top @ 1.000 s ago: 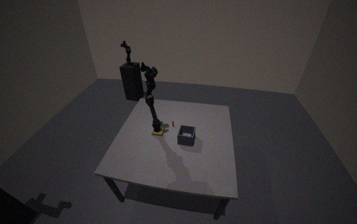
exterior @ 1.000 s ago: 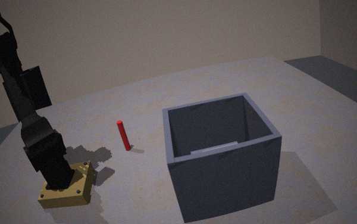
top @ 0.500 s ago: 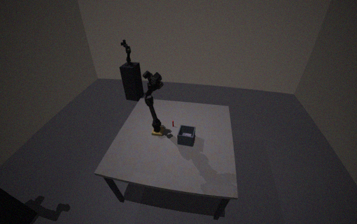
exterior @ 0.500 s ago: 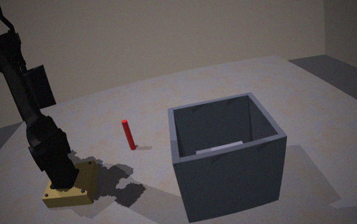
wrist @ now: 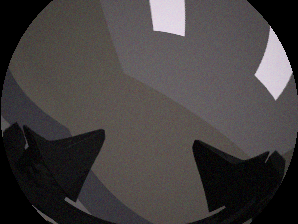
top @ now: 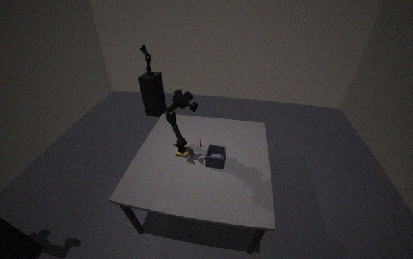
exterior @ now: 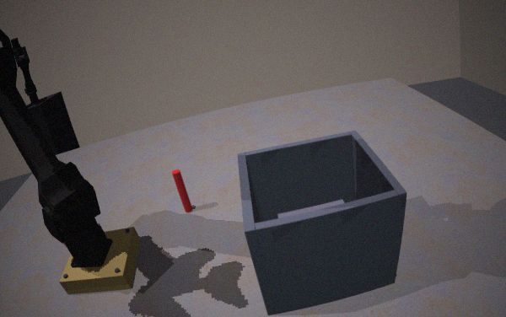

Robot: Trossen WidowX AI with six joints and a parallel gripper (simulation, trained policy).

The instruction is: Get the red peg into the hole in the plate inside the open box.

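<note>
Right now the red peg is 640 mm below my gripper tip, 300 mm to the left of it and 30 mm behind it. The rest, counted from my gripper tip: pale plate (630 mm below, 170 mm ahead, 130 mm to the left).
</note>
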